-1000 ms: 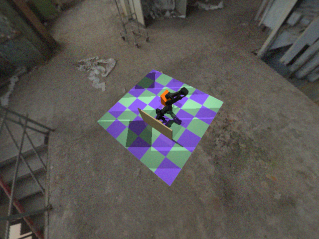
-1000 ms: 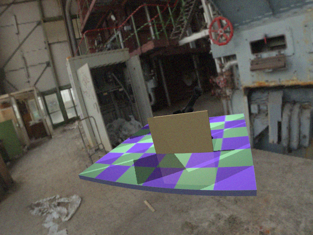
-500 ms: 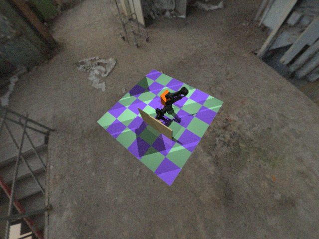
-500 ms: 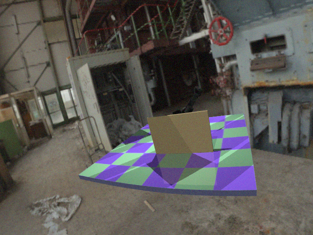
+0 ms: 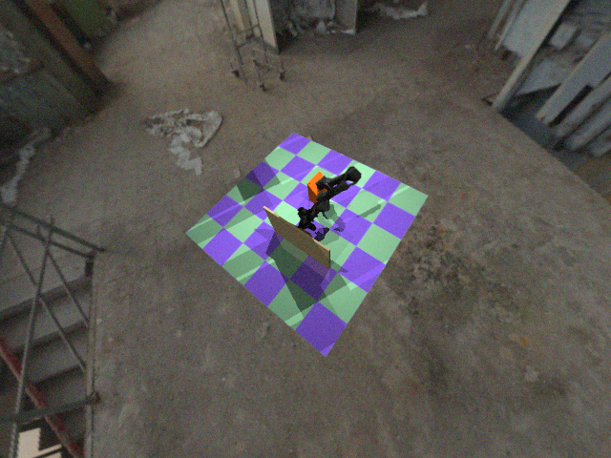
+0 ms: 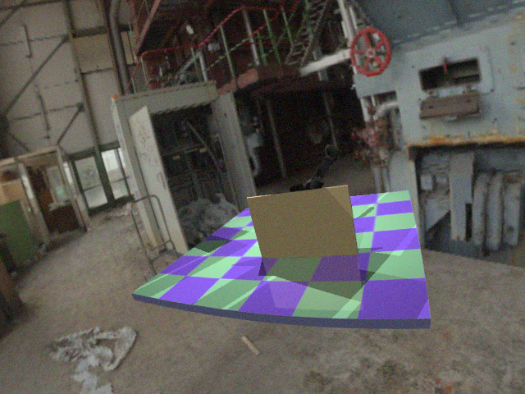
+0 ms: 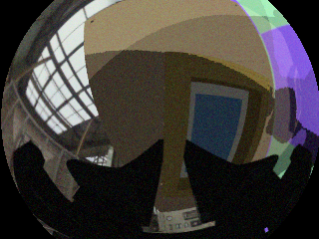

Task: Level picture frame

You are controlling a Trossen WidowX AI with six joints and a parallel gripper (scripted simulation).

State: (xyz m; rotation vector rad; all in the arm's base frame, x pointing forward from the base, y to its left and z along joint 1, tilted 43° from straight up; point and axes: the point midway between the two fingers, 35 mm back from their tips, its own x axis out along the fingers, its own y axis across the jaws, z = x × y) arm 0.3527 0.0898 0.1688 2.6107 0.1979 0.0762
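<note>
Right now the picture frame is 50 mm below my gripper tip and 20 mm to the left of it. The rest, counted from my gripper tip: tan wall board 70 mm below, 20 mm ahead, 10 mm to the left.
</note>
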